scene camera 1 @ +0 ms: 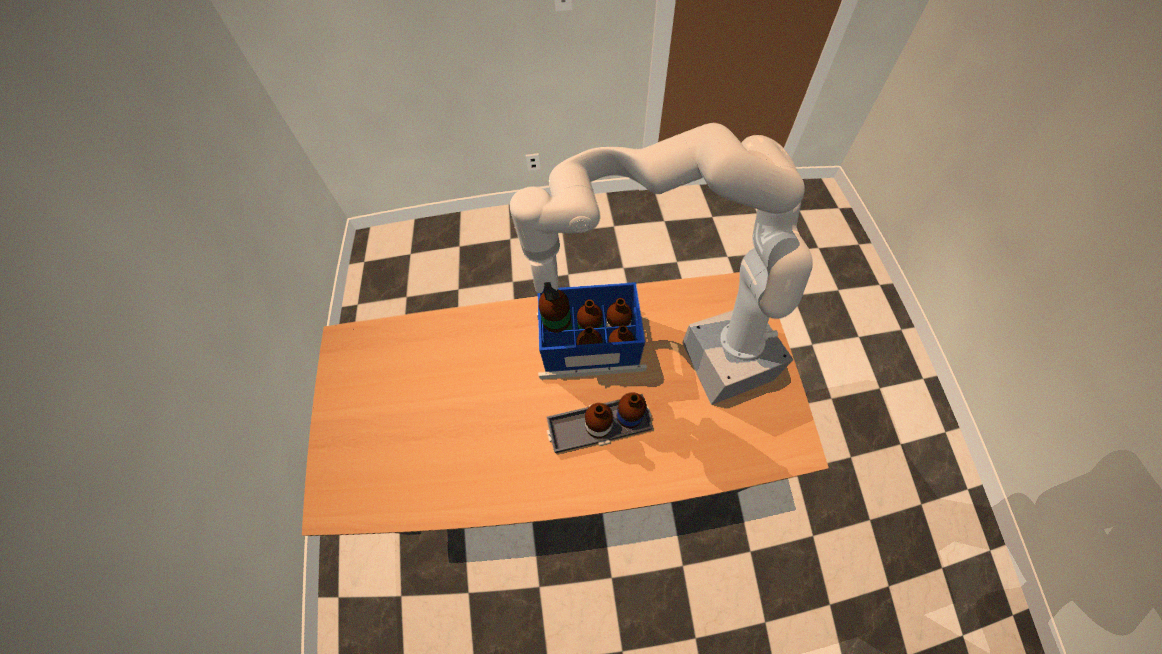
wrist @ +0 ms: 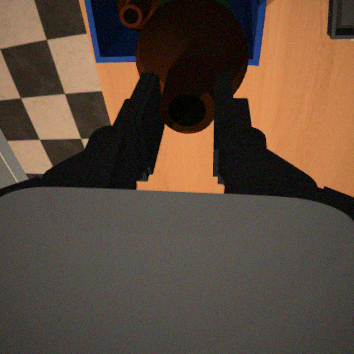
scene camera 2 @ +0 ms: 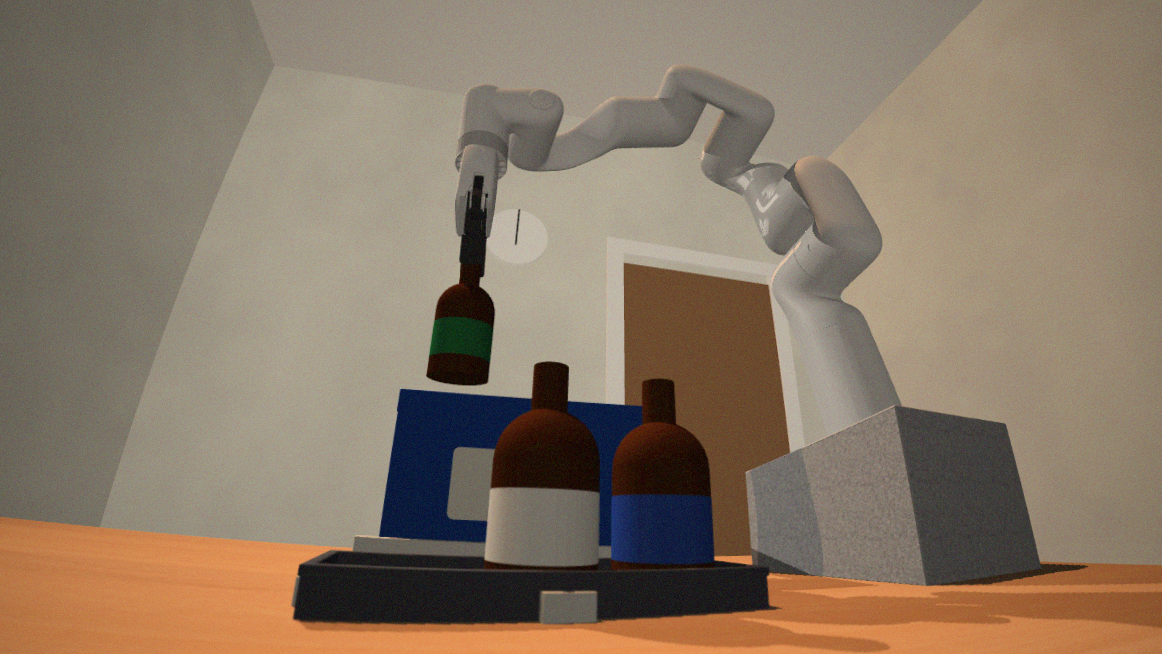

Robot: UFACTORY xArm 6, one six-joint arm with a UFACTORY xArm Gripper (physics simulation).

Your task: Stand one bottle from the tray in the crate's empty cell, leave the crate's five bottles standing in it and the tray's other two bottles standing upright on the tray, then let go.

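Places are measured from the arm's base along level axes (x ahead, y left, z up), in centimetres.
Pixels of known places: gripper, between the fingertips: (scene camera 1: pixel 552 291) (wrist: pixel 187 98) (scene camera 2: pixel 471 269); arm's base, origin of its link: (scene camera 1: pixel 742 341) (scene camera 2: pixel 874 449).
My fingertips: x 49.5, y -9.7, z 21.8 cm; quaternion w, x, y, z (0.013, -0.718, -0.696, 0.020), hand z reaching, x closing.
Ahead of a thing's pixels: the offset from my fingertips to its middle. "spot": to the spot under its first point. Level surfaces: height alone.
My gripper (scene camera 1: pixel 549 290) (scene camera 2: pixel 471 264) (wrist: pixel 187 98) is shut on the neck of the green-labelled brown bottle {dx +0.1, dy -0.4, dz -6.8 cm} (scene camera 1: pixel 554 307) (scene camera 2: pixel 461 337) (wrist: pixel 195 45). The bottle hangs roughly upright, its base above the crate's rim in the second scene view, over the left end of the blue crate {dx -8.8, dy -2.8, dz -26.6 cm} (scene camera 1: pixel 554 359) (scene camera 2: pixel 422 430) (wrist: pixel 117 60). The crate's front left cell looks empty; bottles {dx -9.4, dy -7.0, dz -26.8 cm} (scene camera 1: pixel 589 315) {dx -17.9, dy -6.2, dz -26.8 cm} (scene camera 1: pixel 619 312) stand in other cells, and the back left cell is hidden behind the held bottle. A white-labelled bottle {dx -7.3, dy +22.8, dz -27.1 cm} (scene camera 1: pixel 598 418) (scene camera 2: pixel 543 524) and a blue-labelled bottle {dx -16.4, dy +21.4, dz -27.1 cm} (scene camera 1: pixel 631 409) (scene camera 2: pixel 661 524) stand upright on the tray {dx -7.6, dy +22.6, dz -34.1 cm} (scene camera 1: pixel 575 446) (scene camera 2: pixel 406 597).
The crate's walls and dividers surround the cells below the held bottle. A pale strip {spot: dx +1.0, dy +6.9, dz -33.6 cm} (scene camera 1: pixel 561 375) (scene camera 2: pixel 406 545) runs along the crate's front foot. The grey robot base (scene camera 1: pixel 719 381) (scene camera 2: pixel 853 495) stands right of the crate on the wooden table {dz -35.4 cm} (scene camera 1: pixel 406 422) (scene camera 2: pixel 162 584).
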